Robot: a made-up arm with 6 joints. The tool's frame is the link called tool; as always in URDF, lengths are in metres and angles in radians. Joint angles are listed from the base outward. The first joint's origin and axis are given. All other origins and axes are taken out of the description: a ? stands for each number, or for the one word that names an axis. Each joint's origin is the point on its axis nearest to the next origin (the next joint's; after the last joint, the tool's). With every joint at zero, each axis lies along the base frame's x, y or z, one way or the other. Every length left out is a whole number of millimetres.
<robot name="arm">
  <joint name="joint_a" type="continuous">
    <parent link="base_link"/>
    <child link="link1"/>
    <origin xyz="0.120 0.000 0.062"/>
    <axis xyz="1 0 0"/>
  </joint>
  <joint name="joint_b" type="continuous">
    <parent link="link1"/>
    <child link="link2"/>
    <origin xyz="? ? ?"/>
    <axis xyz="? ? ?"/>
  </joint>
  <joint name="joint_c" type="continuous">
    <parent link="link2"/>
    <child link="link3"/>
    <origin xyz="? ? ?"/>
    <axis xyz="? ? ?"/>
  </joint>
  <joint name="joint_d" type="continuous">
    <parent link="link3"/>
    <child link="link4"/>
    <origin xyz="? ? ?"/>
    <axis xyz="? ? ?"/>
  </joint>
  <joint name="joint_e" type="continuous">
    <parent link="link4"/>
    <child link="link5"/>
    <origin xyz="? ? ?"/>
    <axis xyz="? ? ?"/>
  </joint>
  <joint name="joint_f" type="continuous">
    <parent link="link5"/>
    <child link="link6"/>
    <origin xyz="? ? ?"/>
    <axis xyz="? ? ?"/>
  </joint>
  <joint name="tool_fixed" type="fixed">
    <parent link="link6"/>
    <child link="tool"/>
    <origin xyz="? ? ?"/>
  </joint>
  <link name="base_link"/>
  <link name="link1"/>
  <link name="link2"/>
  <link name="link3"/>
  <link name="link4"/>
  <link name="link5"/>
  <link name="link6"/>
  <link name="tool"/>
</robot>
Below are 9 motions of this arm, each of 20 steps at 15 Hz.
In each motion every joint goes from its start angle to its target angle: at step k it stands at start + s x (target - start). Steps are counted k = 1, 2, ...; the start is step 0. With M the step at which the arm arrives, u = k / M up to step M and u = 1 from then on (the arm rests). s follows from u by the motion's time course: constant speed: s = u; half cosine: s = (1 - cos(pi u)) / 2; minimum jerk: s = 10 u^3 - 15 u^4 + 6 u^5.
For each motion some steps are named. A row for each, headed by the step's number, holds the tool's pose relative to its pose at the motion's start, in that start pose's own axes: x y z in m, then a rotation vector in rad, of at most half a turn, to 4 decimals.
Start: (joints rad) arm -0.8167 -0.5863 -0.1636 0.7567 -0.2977 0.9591
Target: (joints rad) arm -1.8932 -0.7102 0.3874 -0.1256 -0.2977 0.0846
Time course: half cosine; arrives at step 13
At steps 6, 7, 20:
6: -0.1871 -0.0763 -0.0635 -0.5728 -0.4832 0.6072
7: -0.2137 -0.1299 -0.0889 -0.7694 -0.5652 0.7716
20: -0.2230 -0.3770 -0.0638 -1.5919 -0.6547 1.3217

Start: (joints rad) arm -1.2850 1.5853 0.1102 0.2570 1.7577 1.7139
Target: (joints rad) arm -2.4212 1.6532 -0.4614 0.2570 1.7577 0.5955
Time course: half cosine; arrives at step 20
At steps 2, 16, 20:
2: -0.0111 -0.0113 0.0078 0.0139 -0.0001 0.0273
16: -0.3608 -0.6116 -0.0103 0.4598 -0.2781 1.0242
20: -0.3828 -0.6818 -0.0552 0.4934 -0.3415 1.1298

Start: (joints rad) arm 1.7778 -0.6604 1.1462 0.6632 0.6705 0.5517
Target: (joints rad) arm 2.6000 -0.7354 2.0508 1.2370 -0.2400 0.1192
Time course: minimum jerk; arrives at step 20
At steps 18, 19, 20:
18: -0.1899 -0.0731 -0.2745 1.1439 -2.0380 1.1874
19: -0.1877 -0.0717 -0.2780 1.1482 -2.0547 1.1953
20: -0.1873 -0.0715 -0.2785 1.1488 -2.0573 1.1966

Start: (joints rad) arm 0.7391 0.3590 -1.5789 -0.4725 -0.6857 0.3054
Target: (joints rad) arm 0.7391 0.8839 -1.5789 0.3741 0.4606 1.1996
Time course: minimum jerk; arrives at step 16
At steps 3, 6, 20:
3: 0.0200 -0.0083 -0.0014 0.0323 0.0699 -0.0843
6: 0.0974 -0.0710 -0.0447 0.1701 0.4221 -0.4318
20: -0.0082 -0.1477 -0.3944 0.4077 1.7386 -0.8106

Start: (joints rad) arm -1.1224 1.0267 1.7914 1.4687 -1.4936 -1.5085
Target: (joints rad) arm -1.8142 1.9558 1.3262 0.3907 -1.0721 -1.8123
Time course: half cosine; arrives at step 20
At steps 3, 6, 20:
3: -0.0432 -0.0364 0.0037 0.0505 0.0009 0.1216
6: -0.1430 -0.1690 0.0005 0.1712 0.0013 0.4658
20: 0.1757 -0.9856 -0.0871 0.1605 0.2800 2.2452

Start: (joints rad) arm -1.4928 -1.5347 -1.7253 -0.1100 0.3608 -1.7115
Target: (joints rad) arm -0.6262 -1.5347 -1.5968 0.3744 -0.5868 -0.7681
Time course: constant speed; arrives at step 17
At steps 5, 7, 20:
5: 0.1112 0.0167 -0.2471 -0.5728 -0.1379 -0.2405
7: 0.1591 -0.0167 -0.3202 -0.7913 -0.2383 -0.3248
20: 0.3859 -0.1973 -0.3543 -1.6715 -1.1267 -0.4807

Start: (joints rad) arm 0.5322 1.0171 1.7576 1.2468 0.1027 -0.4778
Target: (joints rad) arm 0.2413 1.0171 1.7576 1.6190 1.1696 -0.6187
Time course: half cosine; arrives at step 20
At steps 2, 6, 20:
2: -0.0020 -0.0037 0.0092 0.0207 0.0205 0.0114
6: -0.0117 -0.0393 0.0789 0.1717 0.1747 0.1029
20: 0.1013 -0.3159 0.3330 0.7557 0.9077 0.6026

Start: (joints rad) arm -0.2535 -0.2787 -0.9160 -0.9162 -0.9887 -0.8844
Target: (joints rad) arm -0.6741 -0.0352 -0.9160 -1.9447 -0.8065 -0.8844
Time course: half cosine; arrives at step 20
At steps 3, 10, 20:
3: -0.0266 -0.0003 0.0101 0.0005 0.0534 0.0435
10: -0.2102 -0.0283 0.1390 0.0260 0.4854 0.4089
20: -0.3140 -0.1011 0.3413 0.0900 0.9465 0.8442

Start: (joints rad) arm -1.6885 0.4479 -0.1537 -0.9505 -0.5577 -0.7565
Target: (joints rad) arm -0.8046 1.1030 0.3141 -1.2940 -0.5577 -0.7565
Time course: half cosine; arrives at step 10
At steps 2, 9, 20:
2: 0.0106 0.0542 0.0001 0.0447 0.0124 -0.0554
9: 0.0765 0.4950 0.2786 0.5526 0.3607 -0.2299
20: 0.0758 0.5030 0.2926 0.5673 0.3736 -0.2241

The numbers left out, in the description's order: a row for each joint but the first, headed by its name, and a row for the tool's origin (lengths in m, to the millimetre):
joint_b: xyz 0.000 -0.026 -0.207, axis 0 0 -1
joint_c: xyz 0.328 -0.337 0.000, axis 0 -1 0
joint_d: xyz 0.106 0.000 0.029, axis 1 0 0
joint_e: xyz 0.000 -0.154 0.037, axis 0 1 0
joint_f: xyz -0.080 0.000 -0.016, axis 0 0 -1
tool: xyz 0.003 0.392 0.000

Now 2 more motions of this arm.
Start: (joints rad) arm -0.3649 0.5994 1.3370 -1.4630 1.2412 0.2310
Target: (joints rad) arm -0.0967 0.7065 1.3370 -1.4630 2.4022 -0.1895
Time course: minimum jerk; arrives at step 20
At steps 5, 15, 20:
5: -0.0219 -0.0037 -0.0155 -0.0442 0.1404 0.0416
15: -0.1072 -0.0286 -0.0013 -0.1718 1.2598 0.2495
20: -0.0983 -0.0283 0.0064 -0.1591 1.4080 0.2541

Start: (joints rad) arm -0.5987 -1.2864 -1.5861 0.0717 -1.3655 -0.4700
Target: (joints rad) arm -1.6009 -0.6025 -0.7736 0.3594 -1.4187 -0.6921
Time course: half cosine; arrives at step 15
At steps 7, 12, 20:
7: -0.1649 -0.0184 -0.0865 -0.1439 0.0734 -0.3315
12: -0.3656 -0.0419 -0.0647 -0.5211 0.1976 -0.5191
20: -0.4062 -0.0486 -0.0434 -0.6203 0.2280 -0.5263

